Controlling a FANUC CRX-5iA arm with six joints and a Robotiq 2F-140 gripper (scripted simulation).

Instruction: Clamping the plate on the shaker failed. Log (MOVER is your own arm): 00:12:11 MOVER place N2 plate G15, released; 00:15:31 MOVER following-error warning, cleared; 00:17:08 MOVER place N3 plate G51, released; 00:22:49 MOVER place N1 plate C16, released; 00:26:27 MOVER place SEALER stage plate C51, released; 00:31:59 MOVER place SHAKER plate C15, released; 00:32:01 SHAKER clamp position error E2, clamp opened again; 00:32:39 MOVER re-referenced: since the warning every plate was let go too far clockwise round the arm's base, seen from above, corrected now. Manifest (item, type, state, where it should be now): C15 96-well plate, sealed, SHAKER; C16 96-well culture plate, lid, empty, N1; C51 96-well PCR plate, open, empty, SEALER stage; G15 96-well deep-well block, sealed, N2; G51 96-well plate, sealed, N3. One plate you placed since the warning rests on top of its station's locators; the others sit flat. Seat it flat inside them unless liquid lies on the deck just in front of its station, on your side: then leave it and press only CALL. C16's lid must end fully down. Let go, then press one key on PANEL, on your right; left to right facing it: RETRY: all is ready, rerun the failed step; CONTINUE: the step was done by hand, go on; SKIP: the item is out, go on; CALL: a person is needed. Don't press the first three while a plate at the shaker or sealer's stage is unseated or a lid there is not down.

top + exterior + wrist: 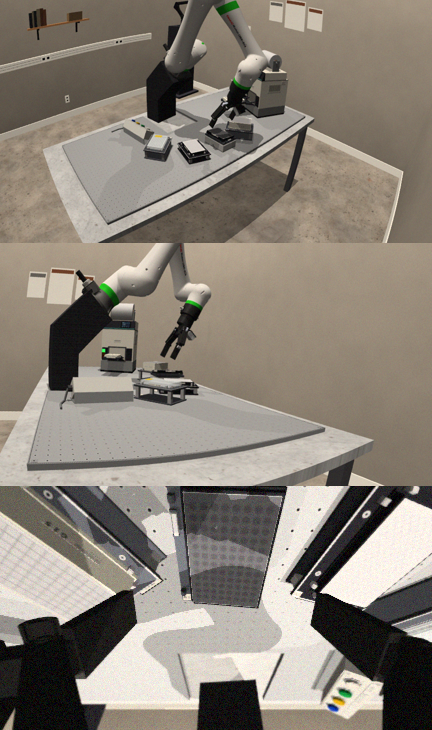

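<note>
My hand is 10 mm to the left of the dark sealed plate and 80 mm above it. From my hand the other things lie so: grey retry key (330 mm behind, 250 mm to the right, 80 mm below); then lidded culture plate (180 mm behind, 300 mm to the right, 80 mm below).
</note>
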